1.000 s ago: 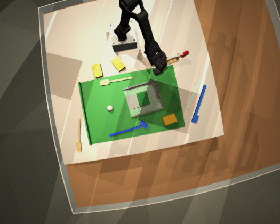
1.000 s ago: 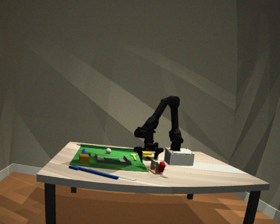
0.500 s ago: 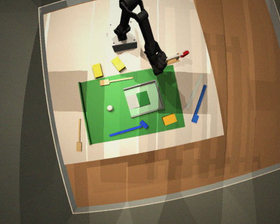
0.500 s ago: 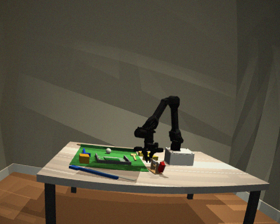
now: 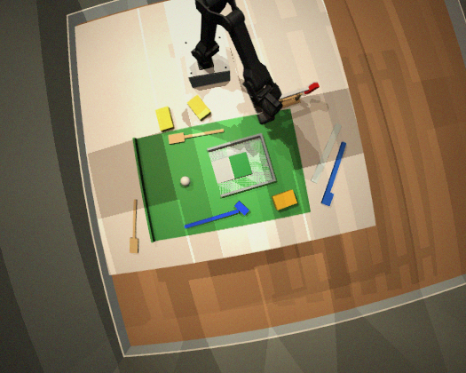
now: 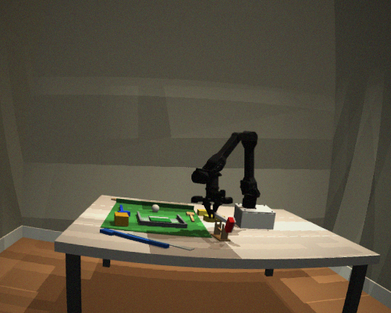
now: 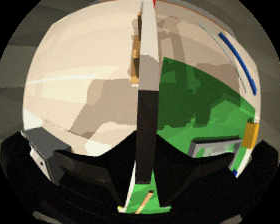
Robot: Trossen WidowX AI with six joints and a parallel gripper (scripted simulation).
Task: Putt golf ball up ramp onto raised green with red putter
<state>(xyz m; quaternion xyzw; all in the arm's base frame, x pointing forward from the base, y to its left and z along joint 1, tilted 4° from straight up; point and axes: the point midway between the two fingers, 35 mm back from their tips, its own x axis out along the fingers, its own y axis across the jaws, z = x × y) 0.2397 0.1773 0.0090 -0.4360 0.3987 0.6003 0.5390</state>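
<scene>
Right now my gripper tip is 11 cm to the right of the red putter, 2 cm below it and 1 cm past it. From my gripper tip the other things lie so: white golf ball (40 cm to the right, 23 cm ahead, 4 cm below); wooden rack (13 cm to the left, 3 cm below, 1 cm behind); orange block (41 cm ahead, 4 cm below).
</scene>
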